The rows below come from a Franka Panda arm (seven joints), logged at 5 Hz.
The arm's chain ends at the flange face. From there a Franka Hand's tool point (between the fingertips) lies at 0.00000 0.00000 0.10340 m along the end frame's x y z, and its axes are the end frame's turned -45 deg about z.
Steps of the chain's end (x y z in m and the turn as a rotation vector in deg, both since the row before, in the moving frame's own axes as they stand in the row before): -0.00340, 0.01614, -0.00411, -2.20, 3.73, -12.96; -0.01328, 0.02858, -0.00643, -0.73, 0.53, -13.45; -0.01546, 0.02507, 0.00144, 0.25, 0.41, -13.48; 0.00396, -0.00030, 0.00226, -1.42, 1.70, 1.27
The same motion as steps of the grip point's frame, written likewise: -0.01103, 0.01628, -0.00440, -4.19, 1.08, -12.96; -0.02966, 0.01244, -0.00644, -0.89, -0.14, -13.45; -0.02780, 0.00690, 0.00144, -0.11, 0.47, -13.48; 0.00333, 0.00657, 0.00218, -2.21, 0.20, 1.27
